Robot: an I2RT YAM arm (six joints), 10 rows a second.
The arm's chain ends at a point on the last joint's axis. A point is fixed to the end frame.
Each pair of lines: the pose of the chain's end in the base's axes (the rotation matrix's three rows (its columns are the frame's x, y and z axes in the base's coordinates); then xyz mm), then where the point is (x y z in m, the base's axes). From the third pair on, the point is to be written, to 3 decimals.
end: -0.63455, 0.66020, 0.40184; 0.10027, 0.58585, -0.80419; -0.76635, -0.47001, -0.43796; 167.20, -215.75, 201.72
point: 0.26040 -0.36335 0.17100
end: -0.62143, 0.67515, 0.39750; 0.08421, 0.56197, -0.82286; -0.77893, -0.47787, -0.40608; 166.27, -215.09, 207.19
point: 0.25792 -0.36479 0.18259
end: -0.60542, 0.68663, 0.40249; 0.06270, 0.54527, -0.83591; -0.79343, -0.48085, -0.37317; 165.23, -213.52, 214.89
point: 0.257 -0.364 0.197
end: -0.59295, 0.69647, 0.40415; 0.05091, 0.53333, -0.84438; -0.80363, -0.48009, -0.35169; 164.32, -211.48, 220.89
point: 0.255 -0.363 0.207
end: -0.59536, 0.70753, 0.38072; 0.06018, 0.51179, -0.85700; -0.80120, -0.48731, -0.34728; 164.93, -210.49, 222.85
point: 0.252 -0.364 0.209
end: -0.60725, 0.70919, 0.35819; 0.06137, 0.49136, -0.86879; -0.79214, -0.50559, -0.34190; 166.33, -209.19, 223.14
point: 0.250 -0.365 0.210
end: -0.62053, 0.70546, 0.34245; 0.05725, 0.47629, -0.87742; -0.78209, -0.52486, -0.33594; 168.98, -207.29, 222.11
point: 0.251 -0.364 0.210
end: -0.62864, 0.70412, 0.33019; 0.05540, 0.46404, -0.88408; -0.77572, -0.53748, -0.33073; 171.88, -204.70, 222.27
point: 0.252 -0.362 0.211
